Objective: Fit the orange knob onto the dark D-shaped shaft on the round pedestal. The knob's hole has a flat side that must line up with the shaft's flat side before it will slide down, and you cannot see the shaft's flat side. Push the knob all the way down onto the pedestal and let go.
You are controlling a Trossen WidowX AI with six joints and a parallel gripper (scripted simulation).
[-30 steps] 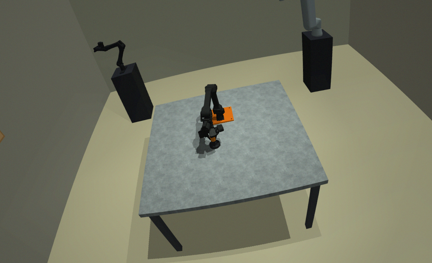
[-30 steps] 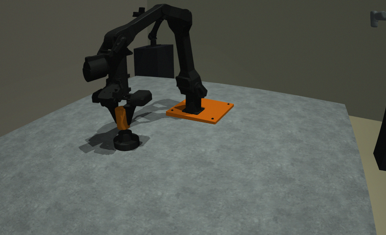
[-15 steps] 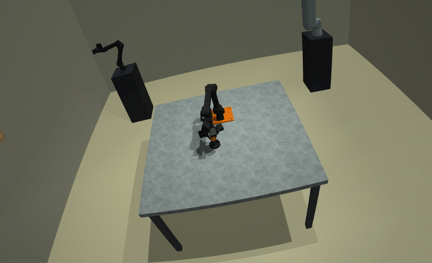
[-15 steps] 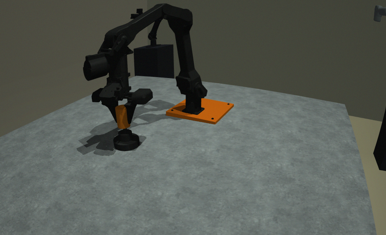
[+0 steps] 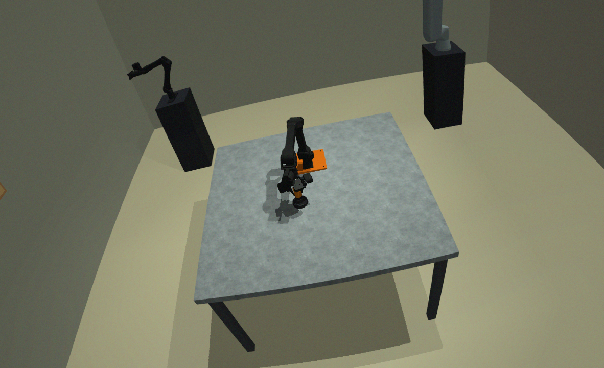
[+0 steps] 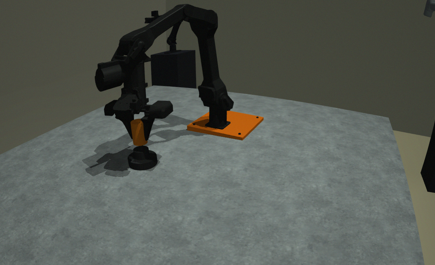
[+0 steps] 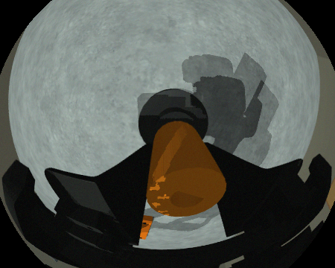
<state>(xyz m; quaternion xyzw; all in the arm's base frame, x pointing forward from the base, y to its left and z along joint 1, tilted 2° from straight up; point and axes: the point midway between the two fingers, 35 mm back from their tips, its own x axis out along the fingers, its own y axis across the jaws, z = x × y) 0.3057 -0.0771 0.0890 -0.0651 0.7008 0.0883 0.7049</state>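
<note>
My gripper tip is 20 mm below the orange knob. Round my gripper tip: round pedestal (40 mm below).
</note>
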